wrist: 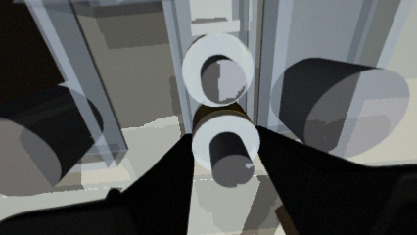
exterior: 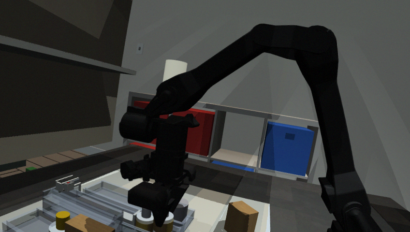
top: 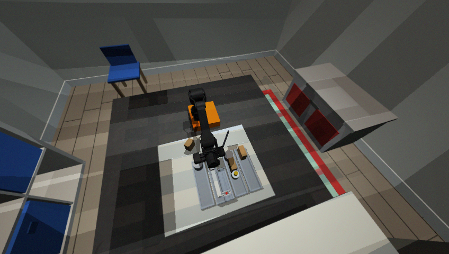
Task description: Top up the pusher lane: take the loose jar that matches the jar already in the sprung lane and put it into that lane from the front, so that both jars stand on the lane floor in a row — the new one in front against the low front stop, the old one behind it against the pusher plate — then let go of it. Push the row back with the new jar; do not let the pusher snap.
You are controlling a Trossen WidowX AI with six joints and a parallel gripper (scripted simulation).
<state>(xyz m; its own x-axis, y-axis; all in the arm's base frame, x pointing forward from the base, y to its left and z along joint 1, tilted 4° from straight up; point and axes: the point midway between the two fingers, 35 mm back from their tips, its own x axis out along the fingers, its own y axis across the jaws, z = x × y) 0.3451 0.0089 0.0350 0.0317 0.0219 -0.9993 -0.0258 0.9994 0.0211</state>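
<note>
Right now my gripper tip is 14 cm short of the sprung lane, 3 cm to the right of it and 3 cm above it. The rest, counted from my gripper tip: black rod (15 cm to the left, 14 cm behind, 4 cm below); red mark (23 cm ahead, 4 cm to the left, 3 cm above).
</note>
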